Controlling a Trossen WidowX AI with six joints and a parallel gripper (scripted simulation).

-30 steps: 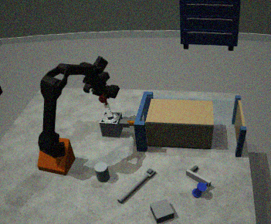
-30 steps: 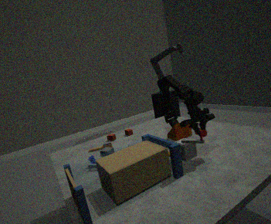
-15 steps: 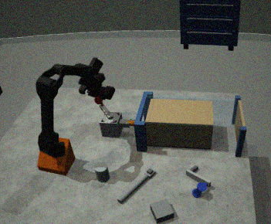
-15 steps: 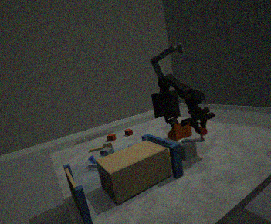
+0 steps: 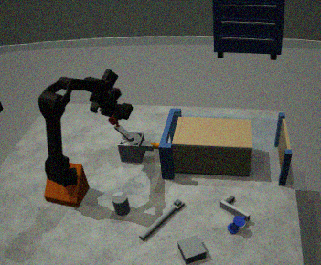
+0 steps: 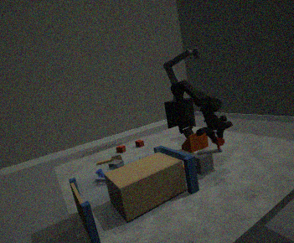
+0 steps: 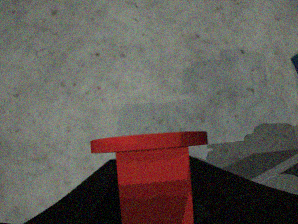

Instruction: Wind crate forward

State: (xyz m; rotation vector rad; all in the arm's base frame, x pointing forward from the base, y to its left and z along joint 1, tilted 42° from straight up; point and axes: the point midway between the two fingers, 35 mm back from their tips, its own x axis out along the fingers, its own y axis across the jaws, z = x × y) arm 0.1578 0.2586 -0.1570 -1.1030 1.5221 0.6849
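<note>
The winch handle with red knob lies 40 mm to the right of my gripper tip, 30 mm below it and 20 mm ahead of it. Round my gripper tip: red handle 20 mm to the right, 10 mm behind; then grey block 580 mm to the right, 310 mm ahead, 120 mm below; then grey winch 100 mm to the right, 100 mm below, 40 mm ahead.
</note>
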